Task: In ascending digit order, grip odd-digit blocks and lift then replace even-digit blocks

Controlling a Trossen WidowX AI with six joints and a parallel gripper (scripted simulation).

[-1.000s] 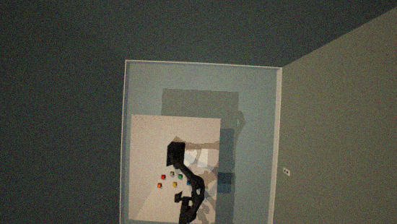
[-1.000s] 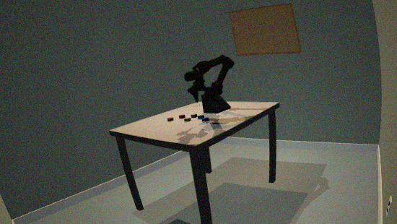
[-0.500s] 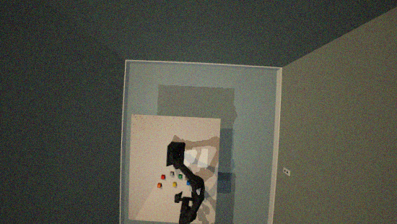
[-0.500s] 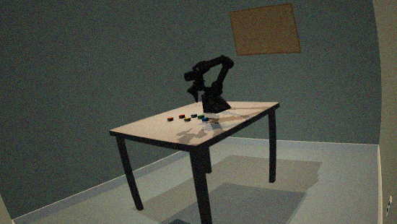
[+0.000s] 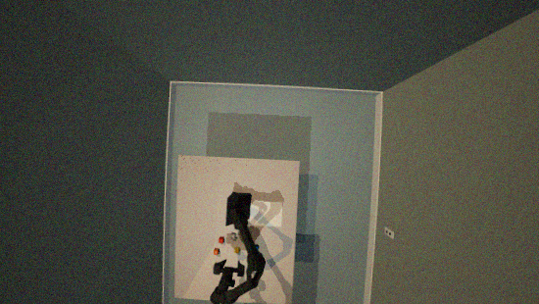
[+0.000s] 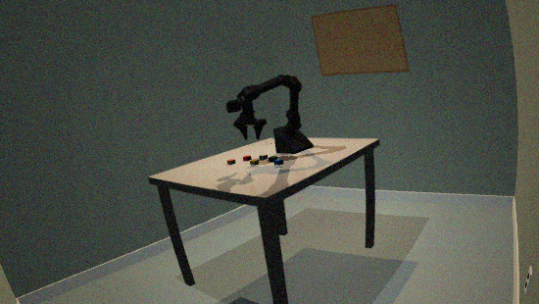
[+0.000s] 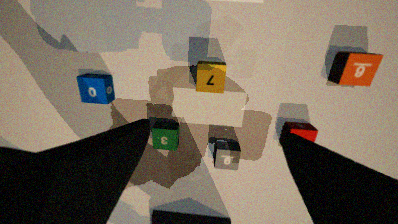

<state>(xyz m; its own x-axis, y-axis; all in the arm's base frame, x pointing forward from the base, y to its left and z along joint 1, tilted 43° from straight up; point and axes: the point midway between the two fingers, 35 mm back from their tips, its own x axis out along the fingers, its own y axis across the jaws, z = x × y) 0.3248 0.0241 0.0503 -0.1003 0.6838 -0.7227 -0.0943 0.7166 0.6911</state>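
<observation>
The blue block lies 14 cm to the left of my gripper tip, 11 cm below it and 3 cm behind it. Also, from my gripper tip: grey block (11 cm below, 9 cm behind, 4 cm to the right); green block (11 cm below, 8 cm behind, 5 cm to the left); yellow block (11 cm below, 1 cm to the left, 1 cm ahead).
</observation>
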